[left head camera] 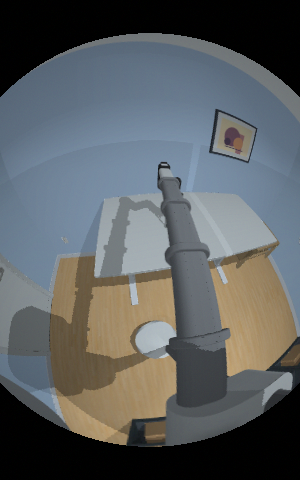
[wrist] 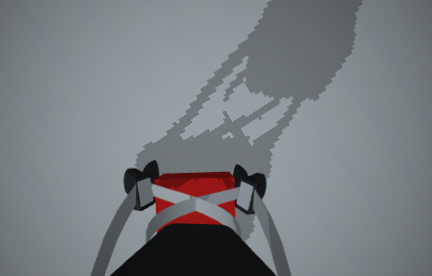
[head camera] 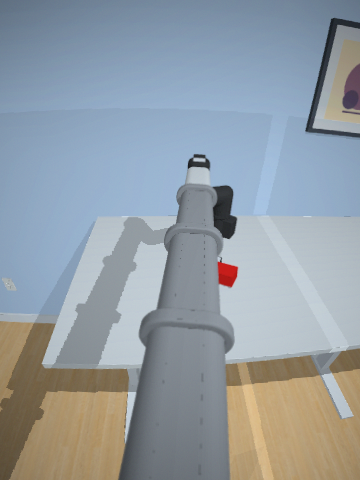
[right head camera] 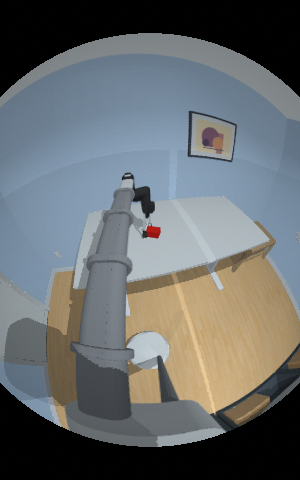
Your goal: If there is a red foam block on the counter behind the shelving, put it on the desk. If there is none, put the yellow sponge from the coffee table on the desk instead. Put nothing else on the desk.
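Pixels of known places: gripper, between the fingertips: point(wrist: 195, 178) point(right head camera: 147, 233); robot's base, origin of its link: point(left head camera: 155, 338) point(right head camera: 148, 349).
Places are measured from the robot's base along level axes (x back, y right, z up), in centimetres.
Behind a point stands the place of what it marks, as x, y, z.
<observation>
A red foam block point(head camera: 228, 274) @[-70.9, 12.6, 97.4] point(right head camera: 154, 232) @[-70.4, 12.3, 97.0] point(wrist: 195, 186) @[-75.6, 7.4, 96.7] is between the fingertips of my gripper point(right head camera: 148, 230) @[-75.3, 7.7, 92.3] point(wrist: 195, 178) @[-75.3, 7.7, 92.3], which is shut on it. It is low over the left part of the white desk point(head camera: 270, 320) @[-57.1, 25.5, 92.2] point(left head camera: 145, 250) @[-52.7, -8.8, 92.2] point(right head camera: 165, 260) @[-51.7, 16.9, 92.2] point(wrist: 75, 100) @[-68.4, -3.5, 92.2]. Its shadow lies close beside it in the wrist view. I cannot tell whether its underside touches the desk. In the head camera view the arm hides the fingers and part of the block. The yellow sponge, the coffee table and the counter do not show.
A blue wall with a framed picture point(head camera: 345, 80) @[-129.4, 60.4, 158.6] point(left head camera: 233, 136) @[-130.9, 72.3, 158.3] point(right head camera: 212, 136) @[-131.1, 73.1, 158.3] stands behind the desk. A wooden piece of furniture point(right head camera: 270, 245) @[-97.0, 214.4, 29.7] is at its right end. A round white object point(left head camera: 152, 340) @[0.8, -3.6, 18.7] point(right head camera: 147, 347) @[-2.9, 0.3, 18.7] stands on the wooden floor before the desk.
</observation>
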